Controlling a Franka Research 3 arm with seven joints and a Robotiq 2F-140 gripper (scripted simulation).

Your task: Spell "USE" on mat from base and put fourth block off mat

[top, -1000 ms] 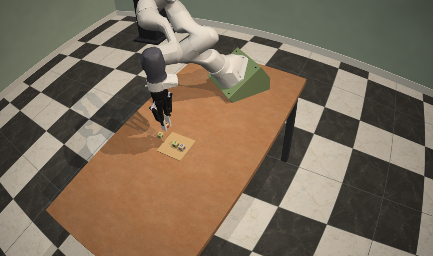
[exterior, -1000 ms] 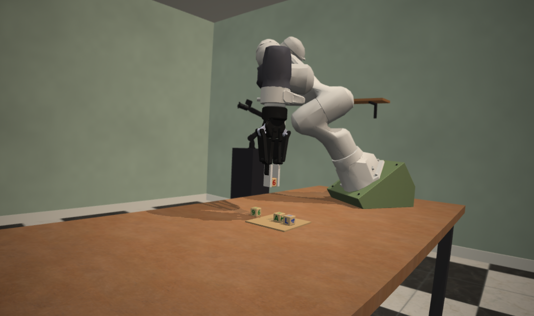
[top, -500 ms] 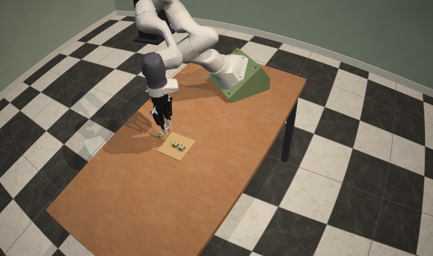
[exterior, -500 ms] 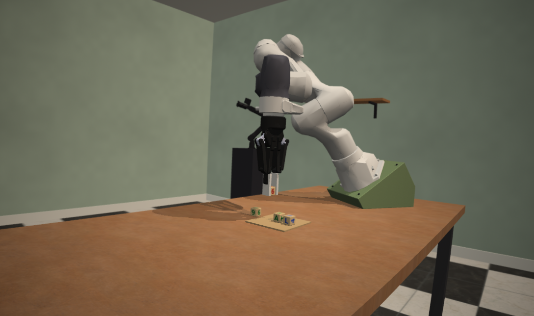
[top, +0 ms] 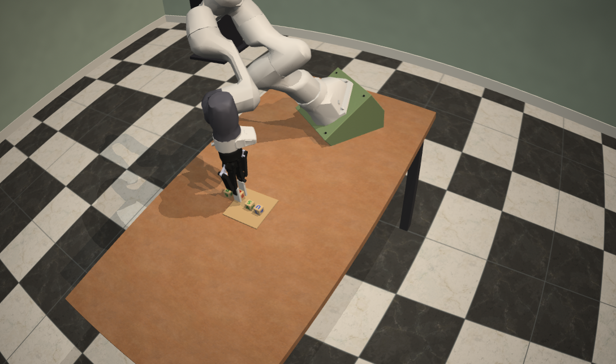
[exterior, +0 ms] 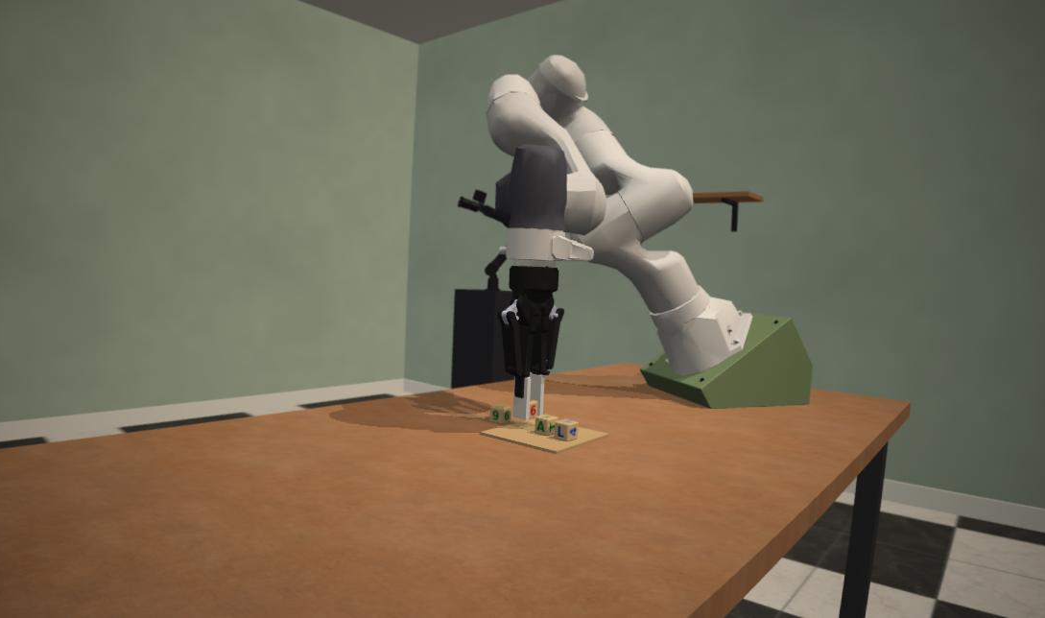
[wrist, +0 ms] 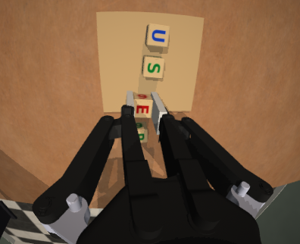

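My hand is 50 mm to the right of the S block, 40 mm above it and 10 mm short of it. The rest, counted from my hand: E block: 20 mm below; mat: 50 mm below, 40 mm to the left, 10 mm ahead; green P block: 60 mm to the right, 40 mm below.
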